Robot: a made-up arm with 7 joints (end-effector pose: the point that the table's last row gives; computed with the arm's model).
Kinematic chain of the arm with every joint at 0, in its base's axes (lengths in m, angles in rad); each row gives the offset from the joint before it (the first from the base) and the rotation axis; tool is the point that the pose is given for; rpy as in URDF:
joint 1: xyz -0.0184 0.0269 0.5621 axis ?
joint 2: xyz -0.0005 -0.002 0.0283 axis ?
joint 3: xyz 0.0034 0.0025 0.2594 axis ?
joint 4: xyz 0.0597 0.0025 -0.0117 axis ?
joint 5: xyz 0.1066 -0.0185 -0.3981 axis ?
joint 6: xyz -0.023 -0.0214 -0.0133 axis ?
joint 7: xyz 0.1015 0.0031 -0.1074 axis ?
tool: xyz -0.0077 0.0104 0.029 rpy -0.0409 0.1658 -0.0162
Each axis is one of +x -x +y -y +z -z.
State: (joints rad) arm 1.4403 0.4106 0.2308 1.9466 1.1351 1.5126 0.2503
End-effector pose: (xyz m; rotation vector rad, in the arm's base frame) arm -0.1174 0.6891 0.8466 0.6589 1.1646 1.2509
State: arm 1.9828 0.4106 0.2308 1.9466 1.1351 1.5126 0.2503
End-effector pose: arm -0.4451 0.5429 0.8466 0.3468 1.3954 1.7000
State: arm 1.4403 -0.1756 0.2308 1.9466 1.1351 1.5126 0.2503
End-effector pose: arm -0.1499 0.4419 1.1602 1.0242 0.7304 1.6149
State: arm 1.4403 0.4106 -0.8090 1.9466 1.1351 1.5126 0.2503
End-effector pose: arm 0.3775 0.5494 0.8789 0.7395 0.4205 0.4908
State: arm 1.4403 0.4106 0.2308 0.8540 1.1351 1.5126 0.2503
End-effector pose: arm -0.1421 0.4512 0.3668 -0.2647 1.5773 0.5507
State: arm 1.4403 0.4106 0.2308 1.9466 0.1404 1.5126 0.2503
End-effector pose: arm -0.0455 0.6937 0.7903 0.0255 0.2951 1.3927
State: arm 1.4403 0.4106 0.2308 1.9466 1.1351 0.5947 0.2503
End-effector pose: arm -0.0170 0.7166 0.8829 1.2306 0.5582 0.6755
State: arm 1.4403 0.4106 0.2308 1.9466 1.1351 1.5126 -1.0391
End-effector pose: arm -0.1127 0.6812 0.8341 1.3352 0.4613 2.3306
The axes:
joint 1: +z
joint 2: +y
joint 3: +z
joint 4: -y
joint 5: -z
joint 6: +y
joint 7: -z

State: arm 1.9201 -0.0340 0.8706 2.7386 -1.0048 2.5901 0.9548
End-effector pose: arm -0.1394 0.2146 1.2252 0.1914 -0.2668 0.8969
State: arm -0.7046 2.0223 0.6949 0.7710 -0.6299 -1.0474 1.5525
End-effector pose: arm 0.1649 0.2814 0.2432 1.4713 0.7549 -1.7960
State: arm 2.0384 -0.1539 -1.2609 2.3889 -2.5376 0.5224 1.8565
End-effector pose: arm 0.2772 0.1997 1.2988 0.0376 -2.4777 -0.2193
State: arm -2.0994 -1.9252 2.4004 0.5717 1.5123 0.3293 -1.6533
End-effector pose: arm 0.1433 -0.3246 0.3961 -1.0634 1.0331 0.4829
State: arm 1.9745 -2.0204 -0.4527 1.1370 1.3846 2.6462 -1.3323
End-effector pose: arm 0.1842 -0.2325 0.9301 -0.8173 0.5661 -1.3842
